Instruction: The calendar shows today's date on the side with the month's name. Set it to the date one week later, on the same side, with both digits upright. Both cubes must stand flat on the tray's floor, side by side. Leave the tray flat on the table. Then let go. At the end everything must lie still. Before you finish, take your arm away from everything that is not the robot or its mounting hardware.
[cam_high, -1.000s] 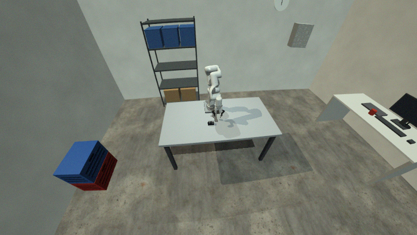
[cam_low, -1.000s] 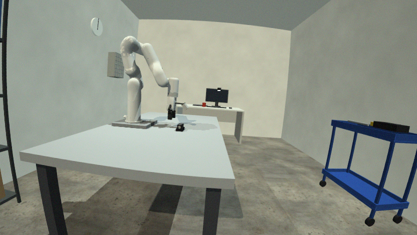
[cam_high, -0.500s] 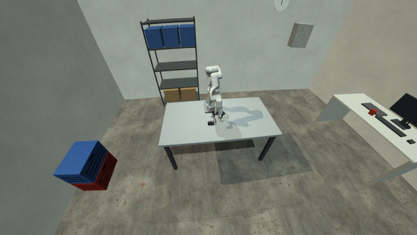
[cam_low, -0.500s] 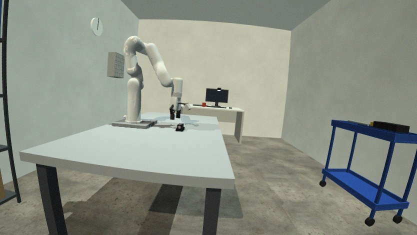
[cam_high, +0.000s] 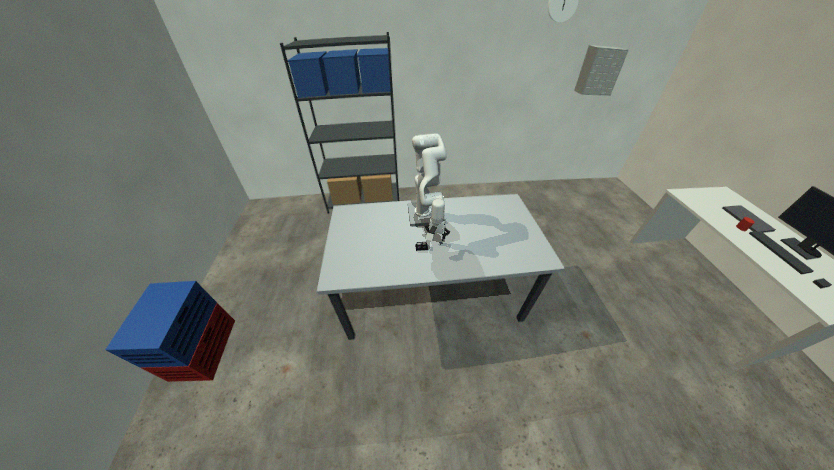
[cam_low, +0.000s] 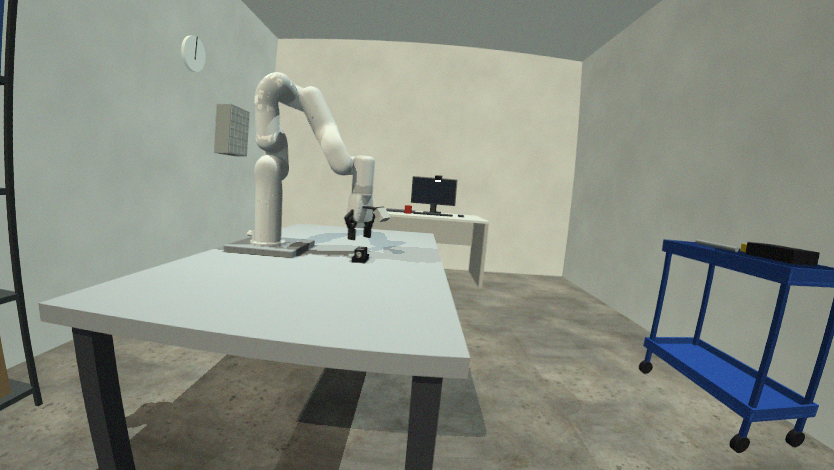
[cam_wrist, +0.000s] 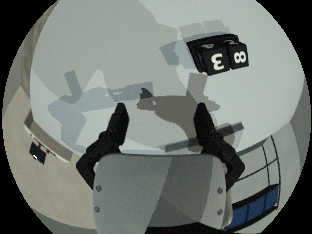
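The cube is 11 cm to the right of my hand, 4 cm below it and 4 cm ahead of it.
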